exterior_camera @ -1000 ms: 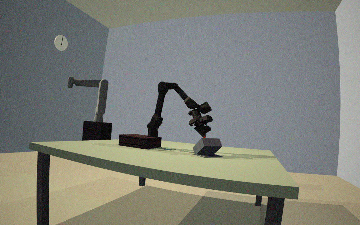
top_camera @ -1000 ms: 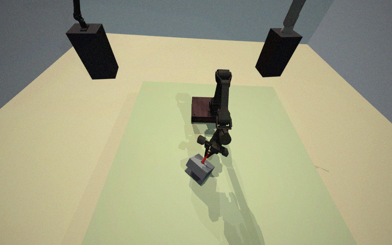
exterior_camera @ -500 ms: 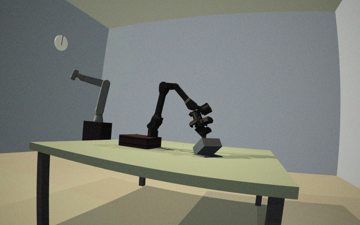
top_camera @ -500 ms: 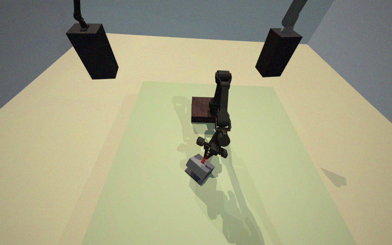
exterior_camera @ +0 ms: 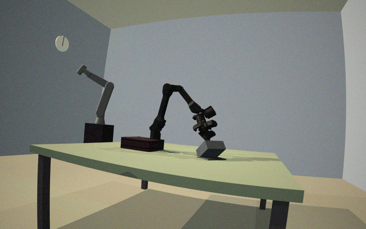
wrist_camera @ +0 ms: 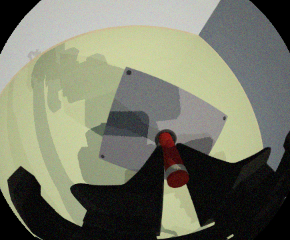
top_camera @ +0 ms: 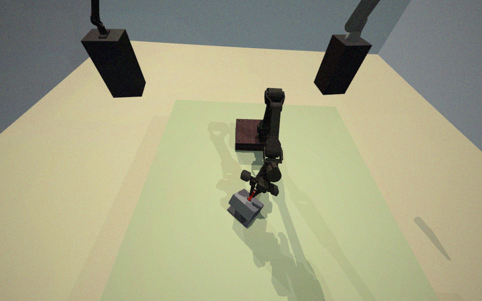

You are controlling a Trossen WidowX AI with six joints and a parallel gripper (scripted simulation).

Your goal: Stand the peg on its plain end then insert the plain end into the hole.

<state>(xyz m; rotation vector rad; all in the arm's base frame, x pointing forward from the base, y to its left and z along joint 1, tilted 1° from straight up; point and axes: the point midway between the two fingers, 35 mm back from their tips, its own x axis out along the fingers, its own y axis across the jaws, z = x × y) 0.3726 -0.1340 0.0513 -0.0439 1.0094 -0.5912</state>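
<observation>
The red peg lies 1 cm to the left of my gripper tip, 1 cm behind it and 1 cm above it. Also, from my gripper tip: grey sloped panel 4 cm below, 2 cm to the right, 2 cm ahead.
</observation>
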